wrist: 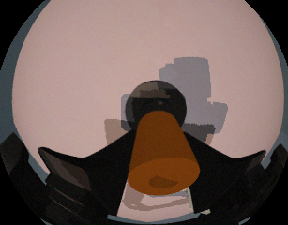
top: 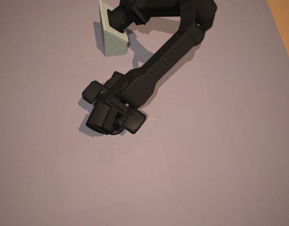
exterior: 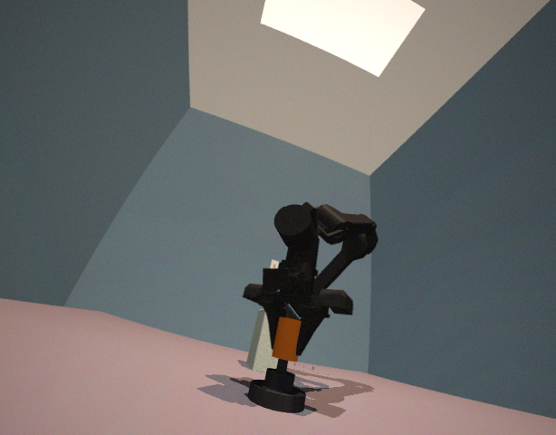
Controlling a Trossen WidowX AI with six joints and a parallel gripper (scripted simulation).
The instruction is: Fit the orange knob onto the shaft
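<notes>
Now: the orange knob 2 cm above my gripper tip. Round my gripper tip: round pedestal 4 cm below.
</notes>
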